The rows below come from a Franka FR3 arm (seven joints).
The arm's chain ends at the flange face. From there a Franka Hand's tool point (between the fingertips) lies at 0.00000 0.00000 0.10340 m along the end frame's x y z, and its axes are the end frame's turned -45 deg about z.
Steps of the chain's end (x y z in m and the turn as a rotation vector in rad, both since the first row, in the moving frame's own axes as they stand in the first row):
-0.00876 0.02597 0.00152 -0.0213 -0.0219 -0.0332
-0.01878 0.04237 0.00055 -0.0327 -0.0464 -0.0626
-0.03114 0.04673 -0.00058 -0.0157 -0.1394 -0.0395
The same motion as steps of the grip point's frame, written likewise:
-0.02772 0.01218 0.00147 0.0004 -0.0305 -0.0332
-0.04905 0.01586 0.00038 0.0097 -0.0559 -0.0626
-0.06654 0.00224 -0.00160 0.0875 -0.1097 -0.0395

